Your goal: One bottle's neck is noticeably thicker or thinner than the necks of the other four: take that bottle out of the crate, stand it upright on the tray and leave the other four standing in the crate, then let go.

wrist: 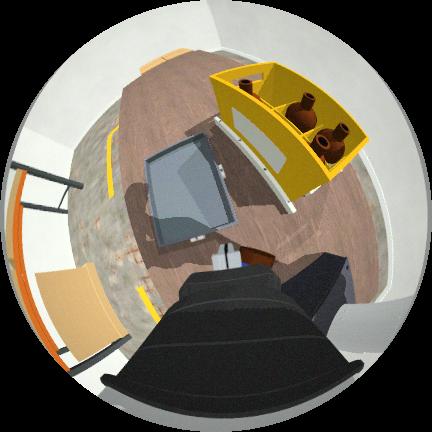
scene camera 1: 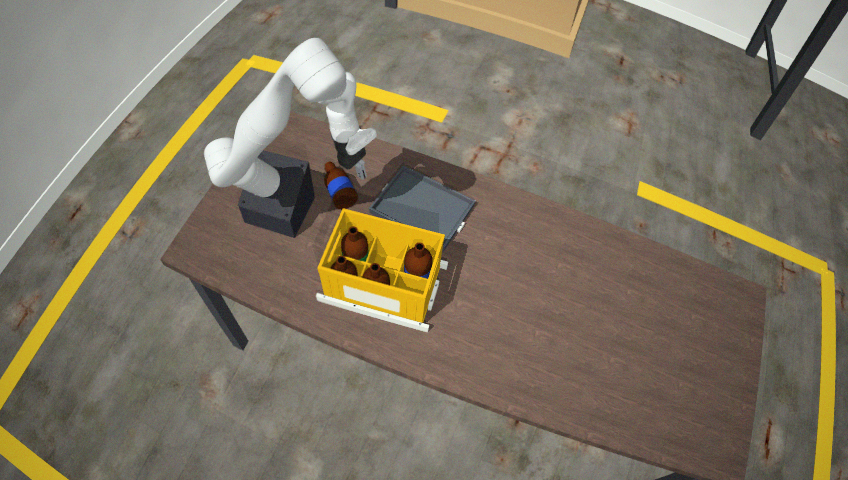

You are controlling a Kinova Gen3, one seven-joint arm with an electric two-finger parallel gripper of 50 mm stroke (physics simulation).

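Pixels of known places: gripper, fingertip midpoint: [wrist: 226, 251] [scene camera 1: 362, 176]; arm's base, origin of the base link: [wrist: 337, 324] [scene camera 1: 265, 181].
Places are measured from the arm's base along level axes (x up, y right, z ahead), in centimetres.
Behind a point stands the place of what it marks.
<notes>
A brown bottle with a blue label [scene camera 1: 340, 184] @[x -5.9, y -12.7, z 17.5 cm] [wrist: 258, 256] @[x -5.9, y -10.9, z 20.4 cm] lies on its side on the table, between the robot's base and the tray. The grey tray [scene camera 1: 373, 208] @[x -12.0, y -13.4, z 28.0 cm] [wrist: 153, 200] @[x -12.2, y -29.7, z 40.6 cm] holds no bottle. The yellow crate [scene camera 1: 333, 282] @[x -1.5, y 17.6, z 33.8 cm] [wrist: 300, 182] @[x -2.4, y -0.3, z 28.8 cm] holds four brown bottles: one at the right [scene camera 1: 418, 259] @[x -0.6, y 2.0, z 50.0 cm], one at the back left [scene camera 1: 355, 243] @[x -0.7, y 5.3, z 33.4 cm] and two in the front row [scene camera 1: 343, 267] @[x 1.4, y 13.9, z 34.9 cm] [scene camera 1: 376, 274] @[x 1.4, y 11.8, z 43.2 cm]; necks also show in the wrist view [wrist: 308, 100] @[x 2.3, y 10.0, z 41.4 cm] [wrist: 341, 131] @[x 2.3, y 11.9, z 33.4 cm]. My gripper [scene camera 1: 361, 172] @[x -0.7, y -14.7, z 23.9 cm] [wrist: 226, 251] @[x -0.7, y -14.7, z 23.9 cm] is shut with its fingertips together, empty, beside the lying bottle, on its tray side.
The dark robot base [scene camera 1: 276, 205] @[x -2.7, y 4.1, z 6.4 cm] [wrist: 320, 285] @[x -3.1, y -2.2, z 10.9 cm] stands left of the lying bottle. White rails [scene camera 1: 371, 312] @[x -10.5, y 16.9, z 44.1 cm] [wrist: 255, 162] @[x -10.9, y -3.1, z 37.9 cm] run along the crate's foot. Small white blocks [scene camera 1: 461, 226] @[x -11.7, y -19.6, z 53.6 cm] [wrist: 198, 238] @[x -11.8, y -21.2, z 27.4 cm] sit at the tray's edges. The brown table [scene camera 1: 565, 309] @[x -13.3, y -9.3, z 90.9 cm] carries the crate and tray.
</notes>
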